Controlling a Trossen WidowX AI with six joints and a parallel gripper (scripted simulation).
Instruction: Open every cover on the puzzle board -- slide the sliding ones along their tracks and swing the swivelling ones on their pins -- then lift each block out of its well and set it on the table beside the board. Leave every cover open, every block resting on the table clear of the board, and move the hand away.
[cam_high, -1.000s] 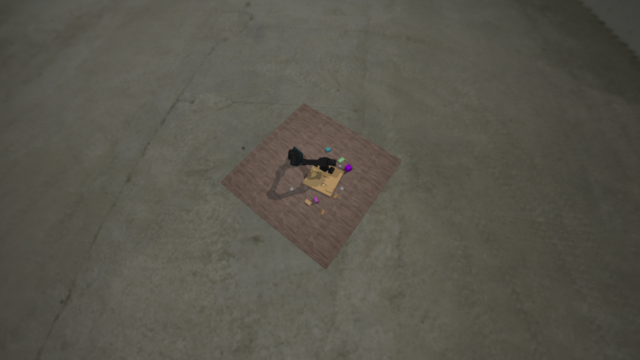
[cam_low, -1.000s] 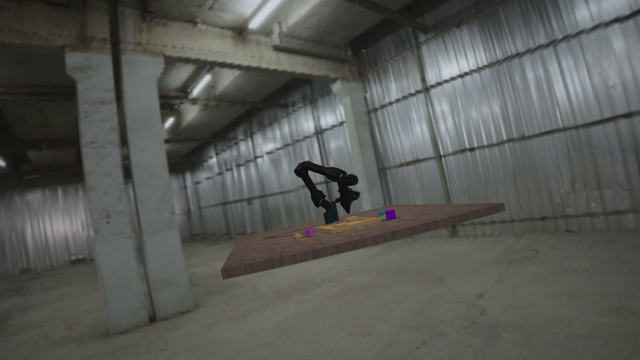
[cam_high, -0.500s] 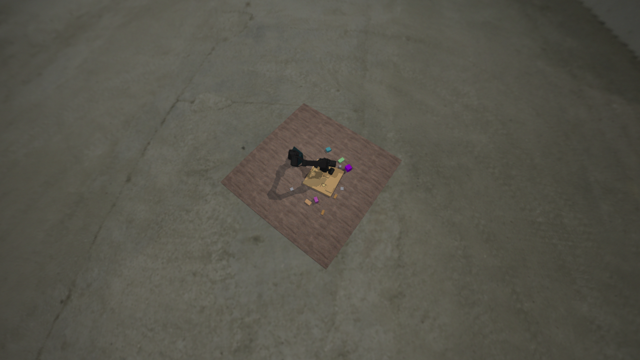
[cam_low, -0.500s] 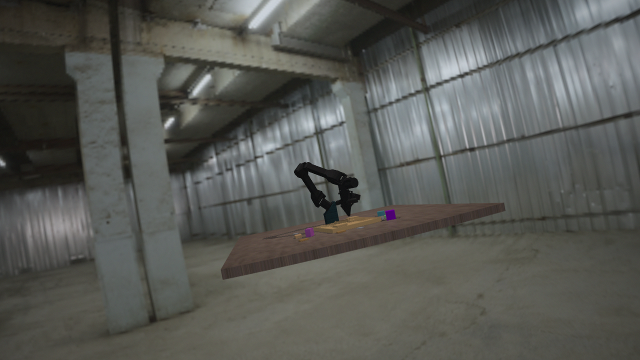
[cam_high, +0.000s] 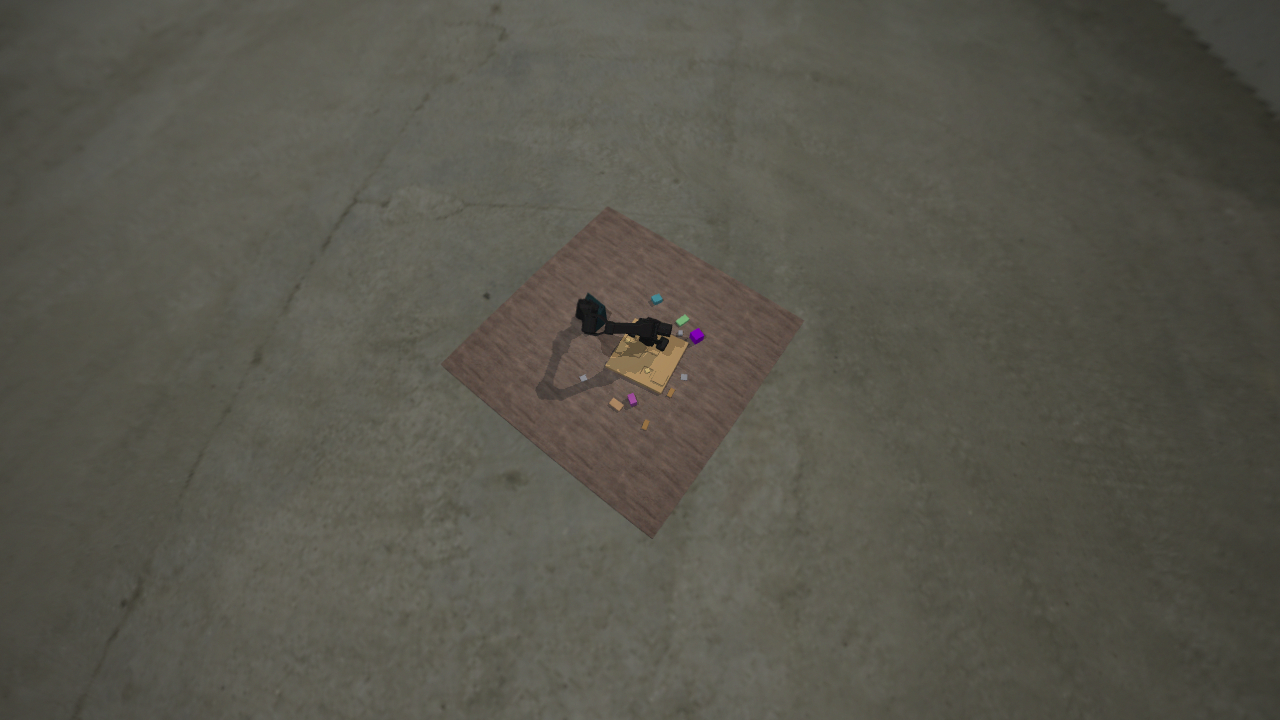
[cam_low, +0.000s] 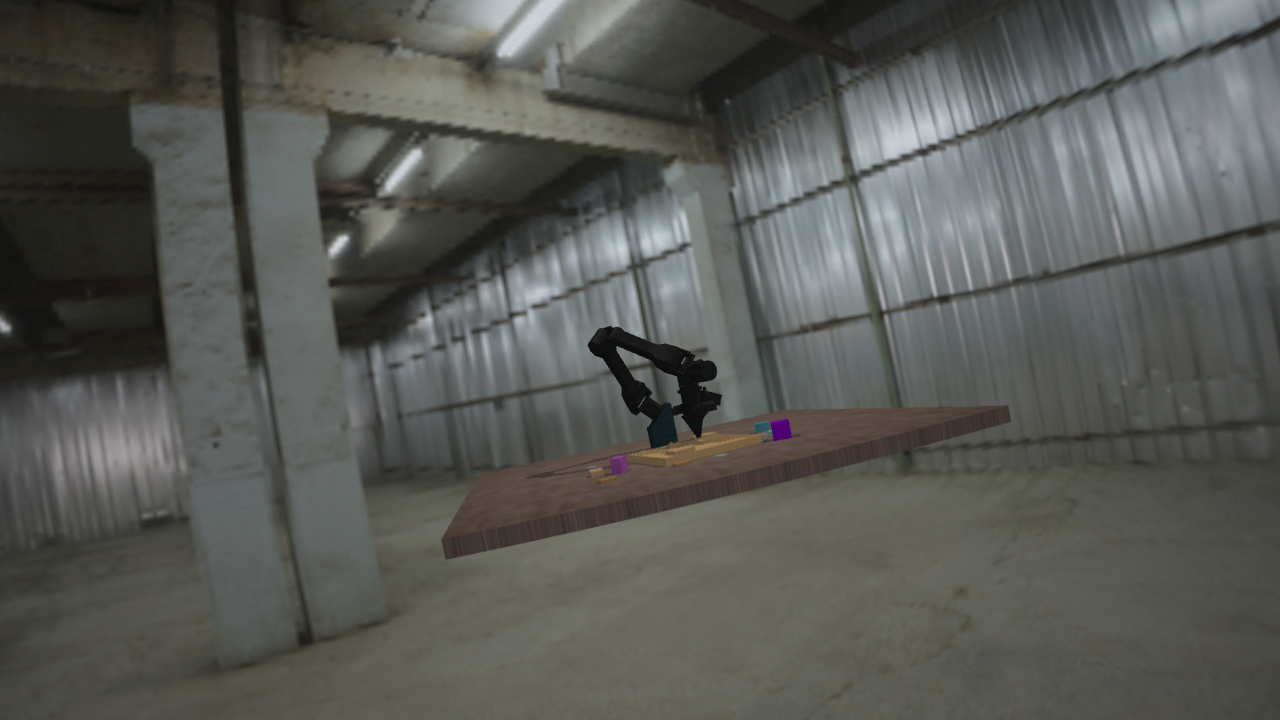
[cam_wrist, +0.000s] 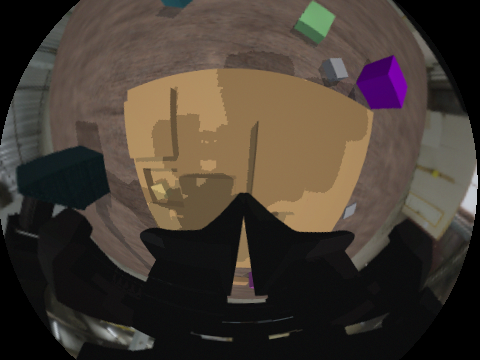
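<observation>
Now: the tan puzzle board 2 cm ahead of my gripper tip, 2 cm to the right of it and 2 cm below it. The rest, counted from my gripper tip: purple cube (15 cm ahead, 20 cm to the left, 1 cm below); then magenta block (12 cm ahead, 26 cm to the right, 2 cm below); then green block (3 cm ahead, 23 cm to the left, 3 cm below).
</observation>
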